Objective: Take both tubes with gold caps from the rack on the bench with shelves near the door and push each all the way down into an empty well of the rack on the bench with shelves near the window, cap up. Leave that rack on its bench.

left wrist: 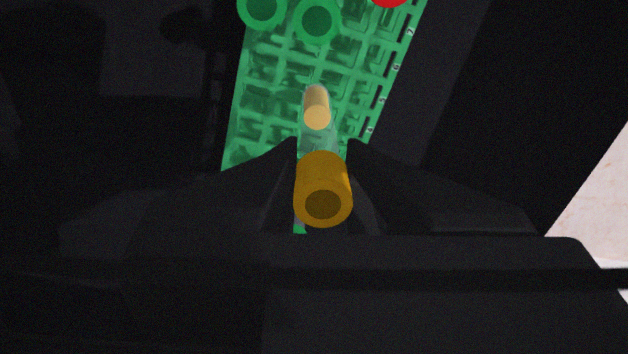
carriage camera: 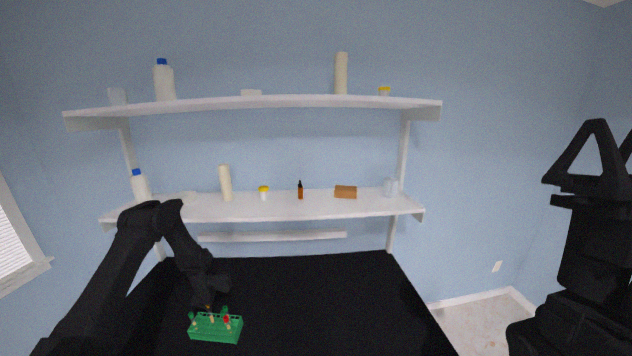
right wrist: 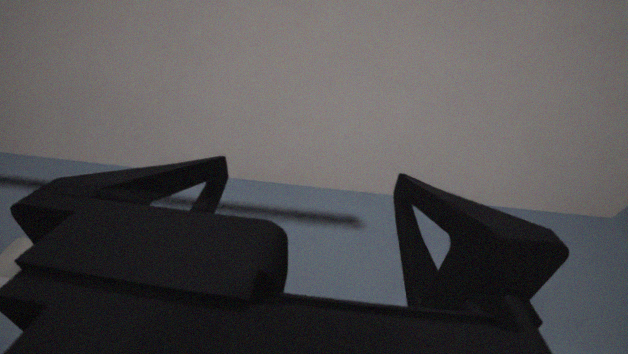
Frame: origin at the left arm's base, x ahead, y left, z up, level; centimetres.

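Seen in the pictures: left gripper, fingertip midpoint: [left wrist: 321, 153] [carriage camera: 210, 308]; right gripper, fingertip midpoint: [carriage camera: 620, 122] [right wrist: 310, 174].
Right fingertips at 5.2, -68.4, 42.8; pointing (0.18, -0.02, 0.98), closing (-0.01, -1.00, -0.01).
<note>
Pixels of each thing's middle, then the offset from my right fingertips to it, as dx, dy, dz. "spot": a spot on its surface instead. Level surfaces: height alone.
- green rack, body centre: [left wrist: 314, 65] [carriage camera: 216, 327] +34.6, +74.5, -81.1
- tube with a gold cap, body centre: [left wrist: 318, 131] [carriage camera: 210, 314] +34.4, +74.5, -72.0
- tube's tan-filled lower part, surface spot: [left wrist: 316, 107] spot: +34.7, +73.9, -73.0
- black bench, surface height: dz -83.9
- amber bottle, surface spot: [carriage camera: 300, 191] spot: +70.0, +37.9, -34.2
- brown box, surface spot: [carriage camera: 345, 192] spot: +69.6, +16.1, -35.2
A green rack [carriage camera: 212, 336] [left wrist: 272, 46] stands on the black bench, at the lower left in the carriage view. It holds tubes with green caps [left wrist: 316, 21] and one with a red cap [carriage camera: 226, 318] [left wrist: 389, 1]. My left gripper [left wrist: 321, 153] is shut on a tube with a gold cap [left wrist: 323, 187] [carriage camera: 207, 306]. The cap faces the left wrist camera, and the tube's tan-filled lower part [left wrist: 316, 107] shows over the rack's wells. Whether its tip is inside a well I cannot tell. My right gripper [right wrist: 310, 174] is open and empty, raised at the right. The second gold-capped tube does not show.
The black bench [carriage camera: 320, 295] has two white shelves [carriage camera: 295, 212] [carriage camera: 280, 101] above it. They carry white bottles with blue caps [carriage camera: 164, 82] [carriage camera: 140, 186], cream cylinders [carriage camera: 340, 72], yellow-lidded jars [carriage camera: 263, 192], an amber bottle [carriage camera: 300, 191] and a brown box [carriage camera: 345, 192]. A window [carriage camera: 12, 240] is at the left.
</note>
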